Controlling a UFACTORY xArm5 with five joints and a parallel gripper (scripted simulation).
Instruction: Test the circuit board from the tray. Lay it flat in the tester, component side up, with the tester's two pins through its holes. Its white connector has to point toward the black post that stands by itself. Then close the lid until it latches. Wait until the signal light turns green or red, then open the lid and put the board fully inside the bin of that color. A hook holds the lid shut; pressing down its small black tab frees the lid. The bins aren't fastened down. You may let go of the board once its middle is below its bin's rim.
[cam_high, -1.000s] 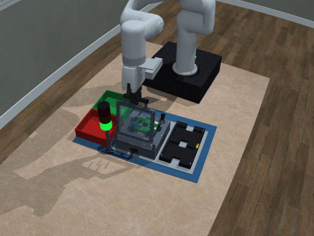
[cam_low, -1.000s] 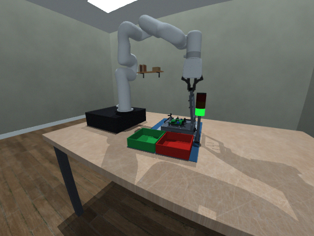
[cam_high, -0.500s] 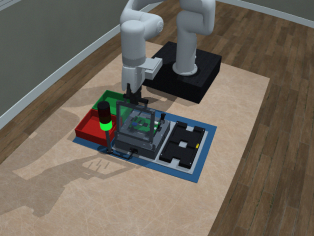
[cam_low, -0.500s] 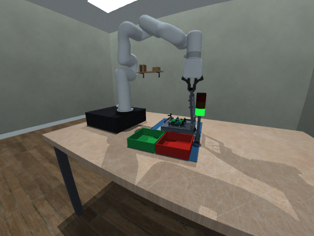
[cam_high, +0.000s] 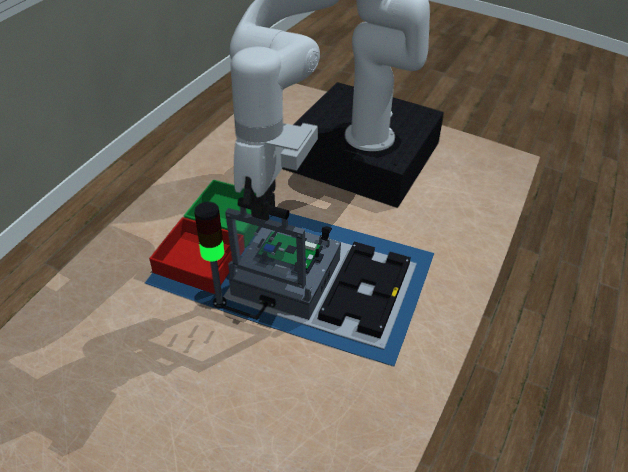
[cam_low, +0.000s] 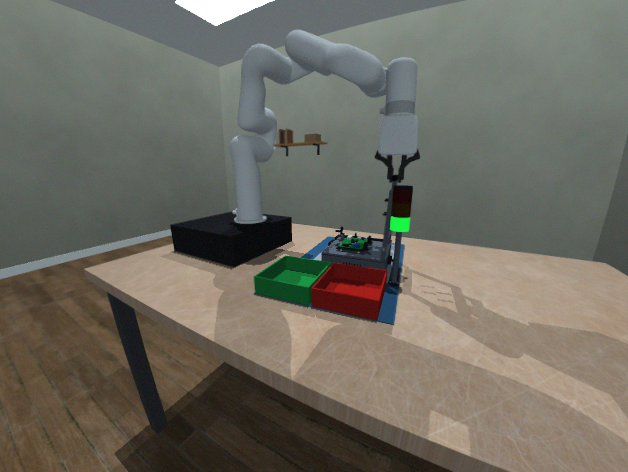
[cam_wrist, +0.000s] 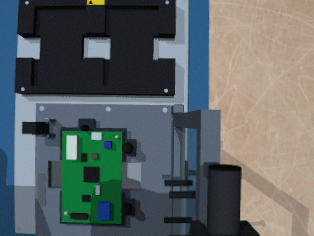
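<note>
Now: the green circuit board 210 mm below my hand, 110 mm behind it and 10 mm to the right of it. Also, from my hand: lid: 90 mm below, 10 mm behind; then red bin: 270 mm below, 210 mm to the right, 40 mm behind; then black latch: 190 mm below, 180 mm behind, 30 mm to the left.
</note>
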